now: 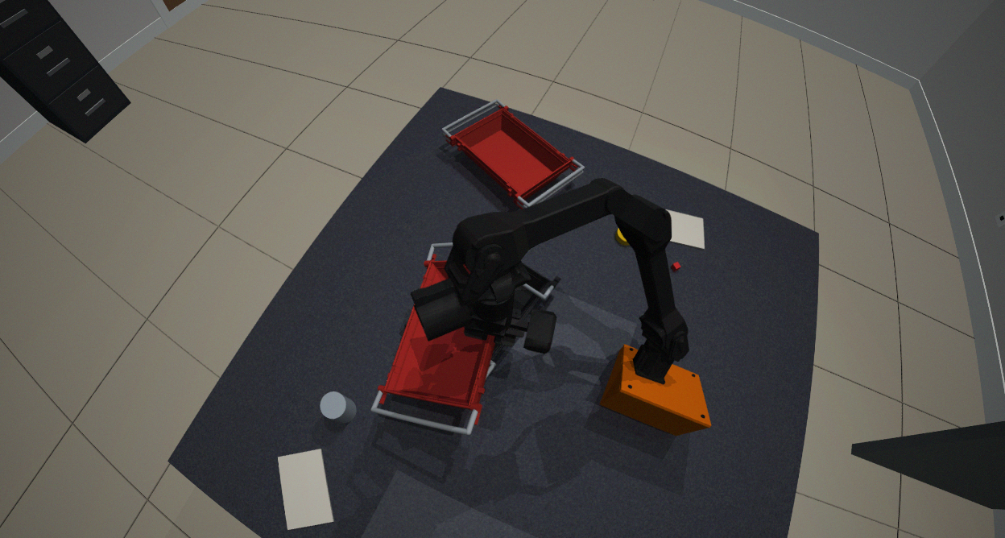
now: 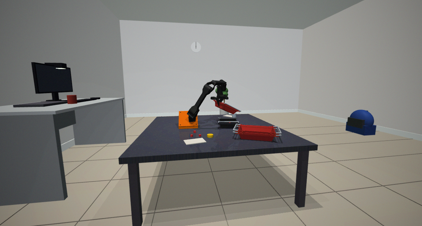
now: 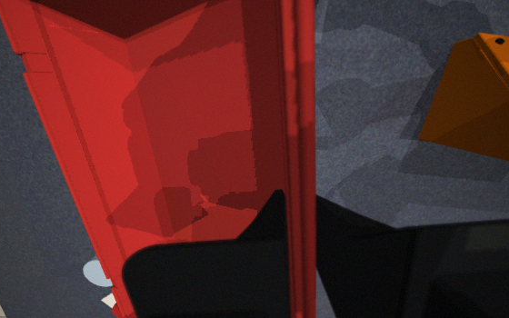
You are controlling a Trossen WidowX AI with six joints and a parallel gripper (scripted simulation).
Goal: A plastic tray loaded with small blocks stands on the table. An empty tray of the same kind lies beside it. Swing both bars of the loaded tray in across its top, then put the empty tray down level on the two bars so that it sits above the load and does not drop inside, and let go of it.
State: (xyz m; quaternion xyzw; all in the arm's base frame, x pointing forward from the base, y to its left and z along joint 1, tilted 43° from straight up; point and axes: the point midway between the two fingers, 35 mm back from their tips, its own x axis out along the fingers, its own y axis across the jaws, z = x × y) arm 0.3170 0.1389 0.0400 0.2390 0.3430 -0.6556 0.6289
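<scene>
My gripper tip is now 80 mm short of the red tray and 10 mm to the right of it. Round my gripper tip: yellow disc (200 mm behind, 430 mm to the right, 190 mm below); grey cylinder (250 mm ahead, 210 mm to the left, 160 mm below).
</scene>
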